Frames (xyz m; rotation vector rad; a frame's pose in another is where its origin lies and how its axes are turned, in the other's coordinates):
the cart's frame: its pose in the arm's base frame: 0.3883 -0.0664 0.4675 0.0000 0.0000 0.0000
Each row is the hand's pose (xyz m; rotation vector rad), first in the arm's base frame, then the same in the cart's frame.
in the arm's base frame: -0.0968 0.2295 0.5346 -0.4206 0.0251 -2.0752
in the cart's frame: -0.4851 0.2959 0.0671 -0.4206 0.0251 -2.0752
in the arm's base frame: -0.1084 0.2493 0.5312 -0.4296 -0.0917 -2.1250
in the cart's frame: -0.4967 0.3157 0.0637 -0.4296 -0.0917 -2.1250
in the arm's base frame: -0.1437 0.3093 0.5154 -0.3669 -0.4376 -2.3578
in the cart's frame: -0.5320 0.3757 0.0479 -0.3669 -0.4376 -2.3578
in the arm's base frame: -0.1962 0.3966 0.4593 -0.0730 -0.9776 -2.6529
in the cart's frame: -0.5845 0.4630 -0.0082 -0.0730 -0.9776 -2.6529
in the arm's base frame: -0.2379 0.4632 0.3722 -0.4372 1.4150 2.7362
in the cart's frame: -0.6262 0.5296 -0.0953 -0.4372 1.4150 2.7362
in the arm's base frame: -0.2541 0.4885 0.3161 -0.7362 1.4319 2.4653
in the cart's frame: -0.6424 0.5549 -0.1514 -0.7362 1.4319 2.4653
